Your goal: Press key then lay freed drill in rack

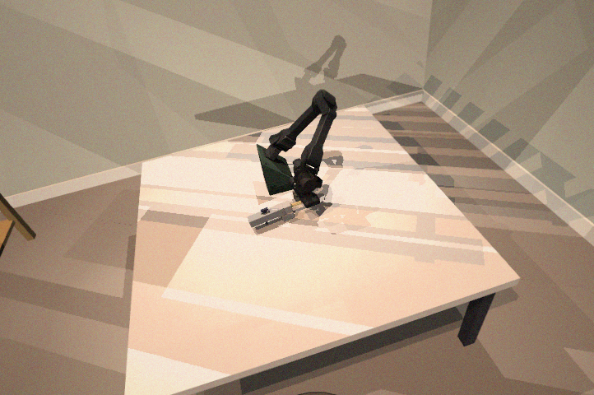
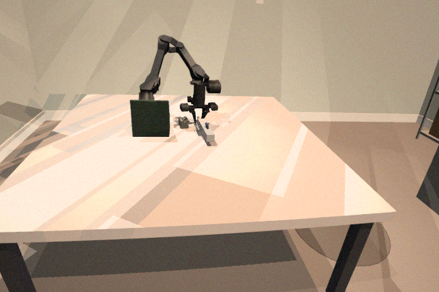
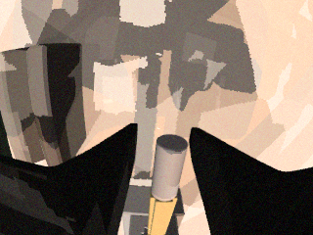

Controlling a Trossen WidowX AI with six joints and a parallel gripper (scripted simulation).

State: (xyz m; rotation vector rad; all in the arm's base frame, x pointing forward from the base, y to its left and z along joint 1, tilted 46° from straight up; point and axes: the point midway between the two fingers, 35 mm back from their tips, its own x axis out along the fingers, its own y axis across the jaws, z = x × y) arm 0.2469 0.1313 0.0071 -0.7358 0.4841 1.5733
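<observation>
The drill is 50 mm to the right of my gripper tip, 30 mm above it and 10 mm ahead of it. The rest, counted from my gripper tip: grey holder block 150 mm to the right, 30 mm ahead, 20 mm above; rack 80 mm behind; key 180 mm to the right, 30 mm ahead, 30 mm above.
</observation>
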